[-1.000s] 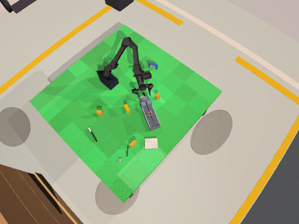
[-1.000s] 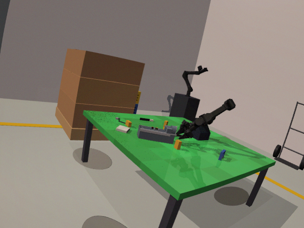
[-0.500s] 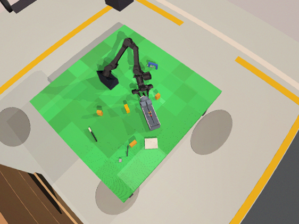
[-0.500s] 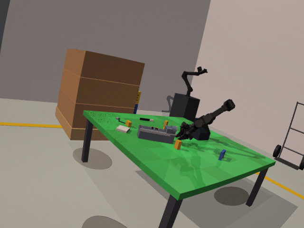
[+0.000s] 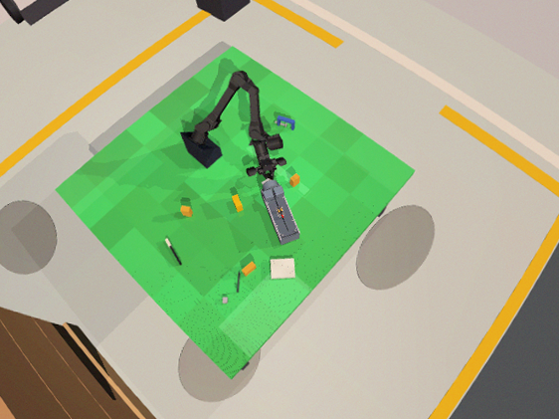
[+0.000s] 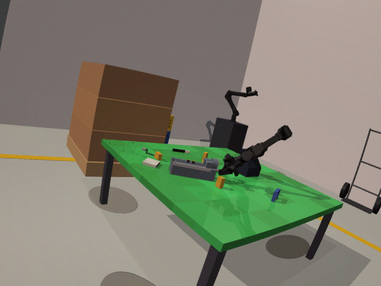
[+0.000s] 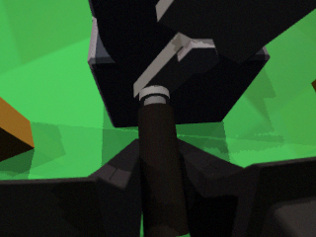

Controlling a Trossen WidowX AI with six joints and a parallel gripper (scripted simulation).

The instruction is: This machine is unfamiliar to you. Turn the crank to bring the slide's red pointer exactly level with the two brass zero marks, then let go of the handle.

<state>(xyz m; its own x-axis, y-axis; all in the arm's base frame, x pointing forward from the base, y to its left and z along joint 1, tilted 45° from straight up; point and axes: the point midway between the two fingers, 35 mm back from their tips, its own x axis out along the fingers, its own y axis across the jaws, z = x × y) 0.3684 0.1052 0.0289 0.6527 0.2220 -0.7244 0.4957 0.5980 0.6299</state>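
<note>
Now: the dark handle 1 cm behind my gripper tip, 1 cm to the left of it and 2 cm above it. Also, from my gripper tip: blue bracket: 18 cm behind, 32 cm to the left, 1 cm below; then red pointer: 16 cm ahead, 11 cm to the right, 4 cm above; then white pad: 30 cm ahead, 28 cm to the right, 3 cm below.
</note>
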